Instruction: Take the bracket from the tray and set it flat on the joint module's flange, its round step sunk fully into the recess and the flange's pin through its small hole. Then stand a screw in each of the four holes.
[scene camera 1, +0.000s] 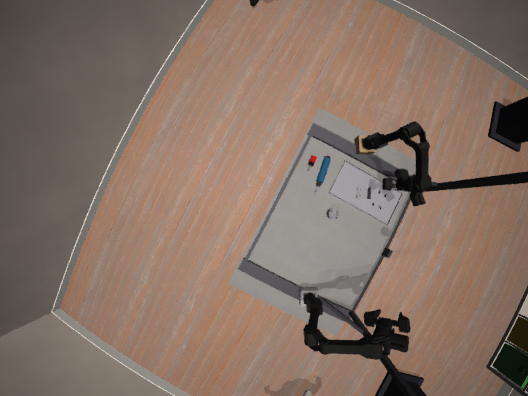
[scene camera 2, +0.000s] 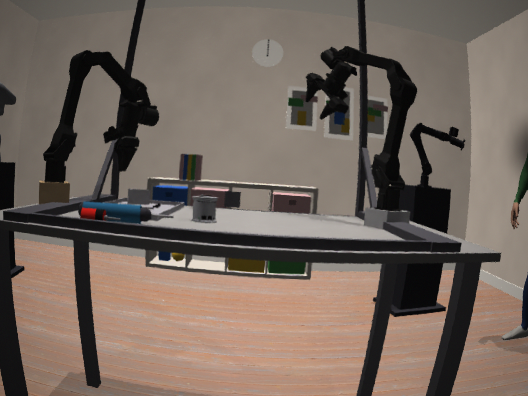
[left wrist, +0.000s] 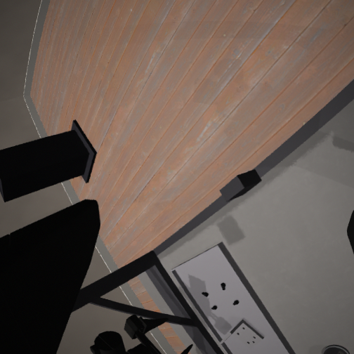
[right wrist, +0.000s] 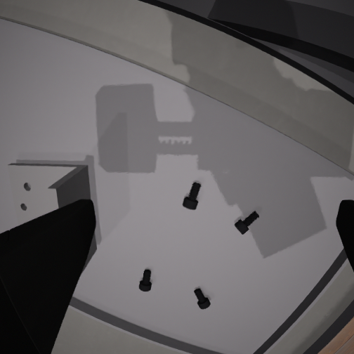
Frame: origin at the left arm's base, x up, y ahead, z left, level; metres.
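Seen in the pictures: left gripper, fingertip midpoint: (scene camera 1: 390, 311) (scene camera 2: 313, 110); right gripper, fingertip midpoint: (scene camera 1: 390, 185) (scene camera 2: 122, 171); left arm's base, link origin: (scene camera 1: 309, 298) (scene camera 2: 388, 209); right arm's base, link origin: (scene camera 1: 367, 143) (scene camera 2: 54, 181).
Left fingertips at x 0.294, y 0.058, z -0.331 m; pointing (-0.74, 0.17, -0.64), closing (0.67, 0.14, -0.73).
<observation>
Offsets run from my left fingertips to a thing's top centre. "*": to the spot under its first point.
The grey L-shaped bracket (scene camera 1: 369, 192) (left wrist: 245, 334) (right wrist: 40, 175) rests on the pale tray (scene camera 1: 345, 175) (left wrist: 215, 260) (right wrist: 125, 245), one flange flat with small holes, the other upright. Several black screws (right wrist: 190, 200) (left wrist: 223, 286) lie loose beside it. The grey round joint module {dx -0.280, dy +0.436, dz +0.198 m} (scene camera 1: 332, 213) (scene camera 2: 205, 208) (left wrist: 336, 349) stands on the table beside the tray; its recess and pin are too small to make out. My right gripper (scene camera 1: 392, 181) (scene camera 2: 116, 151) (right wrist: 221, 213) is open and empty above the screws, its left finger hiding part of the bracket. My left gripper (scene camera 1: 388, 319) (scene camera 2: 316, 108) (left wrist: 232, 218) is open and empty, high and away from the tray.
A blue screwdriver {* dx -0.304, dy +0.684, dz +0.252 m} (scene camera 1: 323, 171) (scene camera 2: 117, 211) and a red-handled one {dx -0.310, dy +0.732, dz +0.320 m} (scene camera 1: 312, 160) (scene camera 2: 92, 214) lie near the tray. A black block {dx -0.287, dy +0.200, dz -0.146 m} (scene camera 1: 387, 252) (left wrist: 240, 185) sits on the table edge. A dark frame beam (scene camera 1: 465, 182) runs behind the right arm.
</observation>
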